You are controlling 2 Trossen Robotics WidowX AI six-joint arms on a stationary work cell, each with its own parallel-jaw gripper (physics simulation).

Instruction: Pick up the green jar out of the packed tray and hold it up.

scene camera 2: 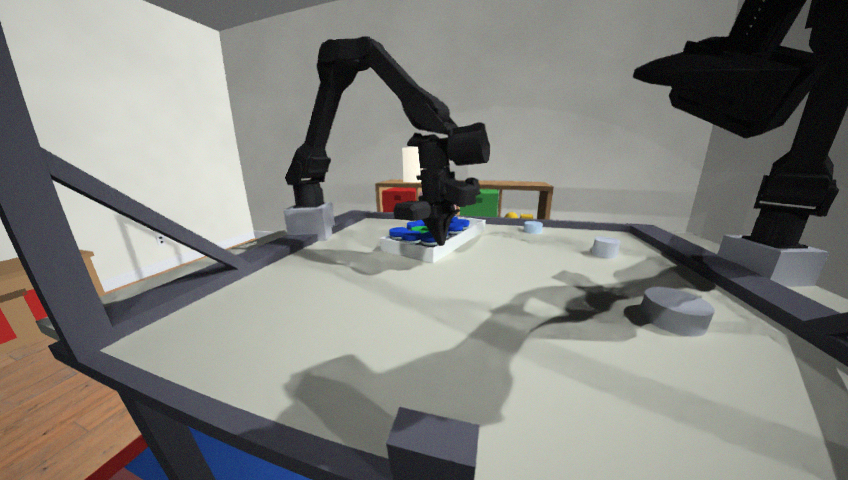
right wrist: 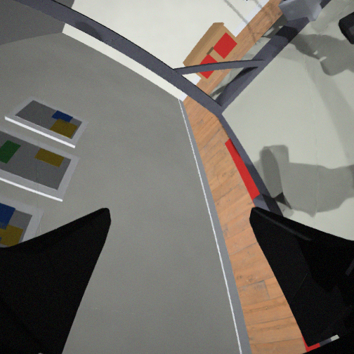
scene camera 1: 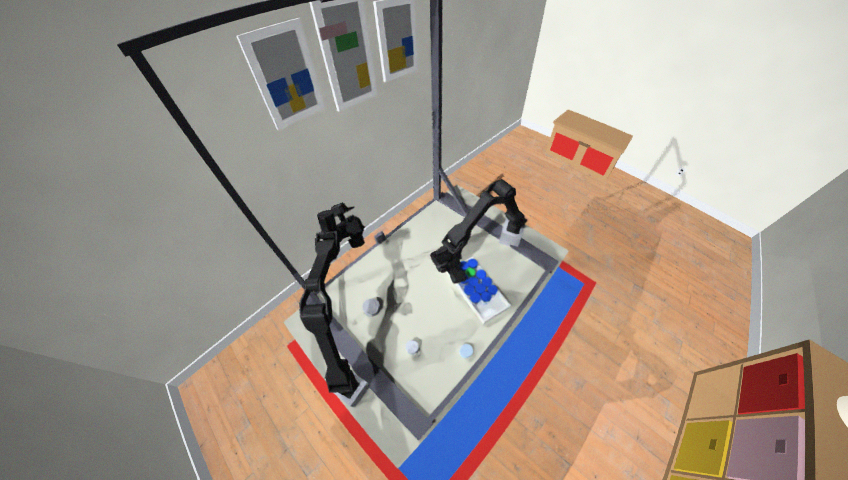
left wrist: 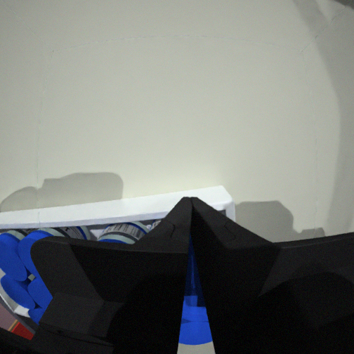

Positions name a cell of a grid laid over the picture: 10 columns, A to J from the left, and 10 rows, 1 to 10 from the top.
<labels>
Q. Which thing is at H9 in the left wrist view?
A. My left gripper.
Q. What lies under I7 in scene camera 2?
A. A wide grey cylinder.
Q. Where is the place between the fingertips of my left gripper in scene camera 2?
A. F6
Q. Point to a blue-lidded jar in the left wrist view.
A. F9
</labels>
